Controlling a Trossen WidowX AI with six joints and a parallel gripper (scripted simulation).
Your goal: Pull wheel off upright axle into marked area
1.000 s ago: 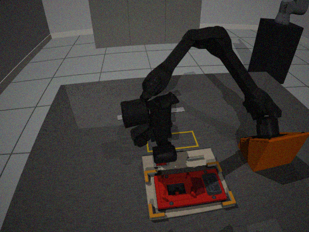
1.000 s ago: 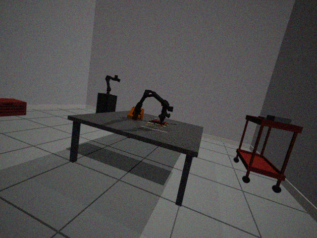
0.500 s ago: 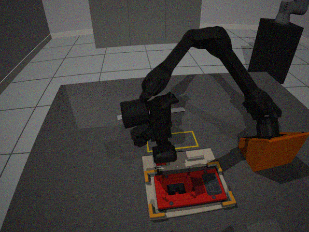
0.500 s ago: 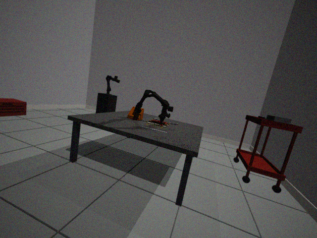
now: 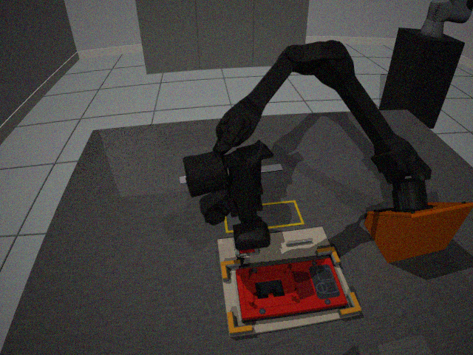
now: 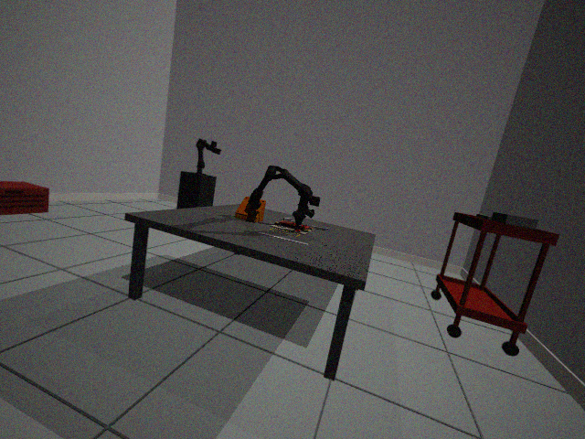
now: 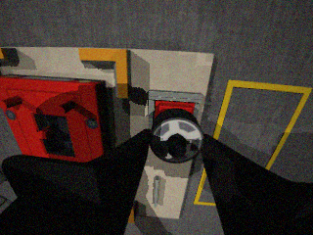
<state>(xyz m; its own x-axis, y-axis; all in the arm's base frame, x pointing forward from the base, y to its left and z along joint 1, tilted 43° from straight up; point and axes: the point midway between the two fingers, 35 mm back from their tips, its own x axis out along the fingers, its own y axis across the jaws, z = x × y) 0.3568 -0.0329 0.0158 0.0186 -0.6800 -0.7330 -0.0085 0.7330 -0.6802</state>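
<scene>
My gripper tip is now 10 mm above the black upright axle. The rest, counted from my gripper tip: grey wheel (right at my gripper tip).
</scene>
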